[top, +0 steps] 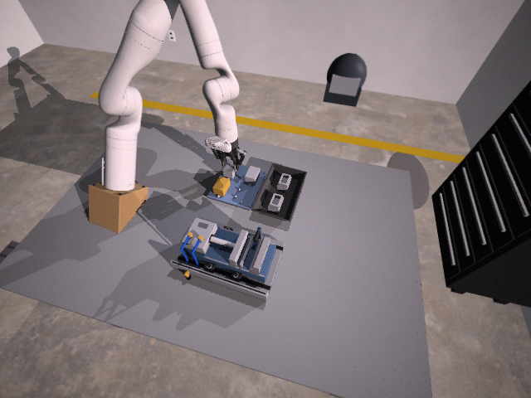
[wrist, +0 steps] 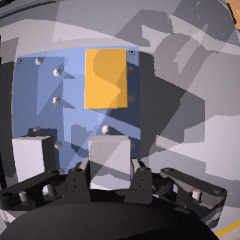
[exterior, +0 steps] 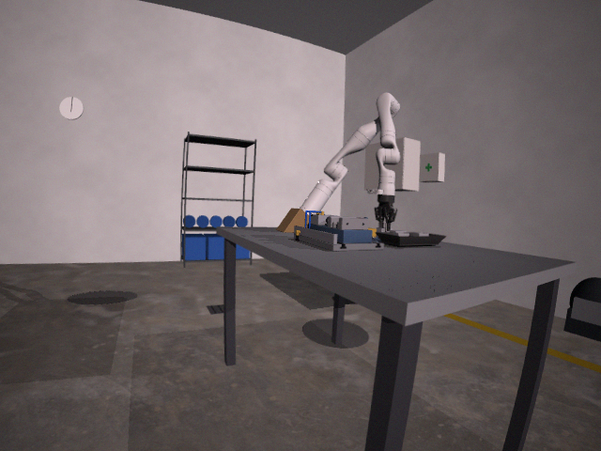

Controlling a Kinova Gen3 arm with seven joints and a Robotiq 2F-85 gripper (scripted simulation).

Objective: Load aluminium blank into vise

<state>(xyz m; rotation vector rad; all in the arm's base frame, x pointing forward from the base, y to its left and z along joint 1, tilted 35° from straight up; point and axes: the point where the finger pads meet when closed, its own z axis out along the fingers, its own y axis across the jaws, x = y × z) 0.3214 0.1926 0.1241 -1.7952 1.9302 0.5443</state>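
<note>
The brass blank lies 90 mm to the right of my hand and 20 mm below it. From my hand the other things lie so: vise rail (120 mm ahead, 430 mm to the right, 20 mm below); then hose block (30 mm ahead, 330 mm to the right, 30 mm above); then vise (120 mm ahead, 330 mm to the right, 10 mm below).
</note>
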